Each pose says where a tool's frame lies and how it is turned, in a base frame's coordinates. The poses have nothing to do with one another.
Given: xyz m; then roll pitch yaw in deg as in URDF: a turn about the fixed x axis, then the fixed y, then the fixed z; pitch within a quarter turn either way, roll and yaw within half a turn.
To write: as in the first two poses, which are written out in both.
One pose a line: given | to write
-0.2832 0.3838 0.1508 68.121 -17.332 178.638 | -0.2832 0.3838 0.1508 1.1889 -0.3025 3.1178
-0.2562 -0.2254 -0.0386 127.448 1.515 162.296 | -0.2562 -0.2254 -0.0386 2.2244 0.0264 2.8326
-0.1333 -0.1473 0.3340 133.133 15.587 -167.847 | -0.1333 -0.1473 0.3340 2.3236 0.2720 -2.9295
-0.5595 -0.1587 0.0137 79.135 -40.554 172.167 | -0.5595 -0.1587 0.0137 1.3812 -0.7078 3.0049
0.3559 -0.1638 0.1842 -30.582 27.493 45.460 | 0.3559 -0.1638 0.1842 -0.5338 0.4798 0.7934
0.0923 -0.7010 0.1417 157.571 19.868 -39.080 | 0.0923 -0.7010 0.1417 2.7501 0.3468 -0.6821
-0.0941 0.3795 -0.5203 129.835 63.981 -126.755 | -0.0941 0.3795 -0.5203 2.2660 1.1167 -2.2123
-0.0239 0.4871 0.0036 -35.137 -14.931 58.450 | -0.0239 0.4871 0.0036 -0.6133 -0.2606 1.0201
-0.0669 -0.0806 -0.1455 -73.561 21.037 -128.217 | -0.0669 -0.0806 -0.1455 -1.2839 0.3672 -2.2378
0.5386 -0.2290 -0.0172 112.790 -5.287 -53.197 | 0.5386 -0.2290 -0.0172 1.9686 -0.0923 -0.9285
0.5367 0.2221 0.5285 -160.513 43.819 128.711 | 0.5367 0.2221 0.5285 -2.8015 0.7648 2.2464
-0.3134 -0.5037 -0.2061 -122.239 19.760 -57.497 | -0.3134 -0.5037 -0.2061 -2.1335 0.3449 -1.0035
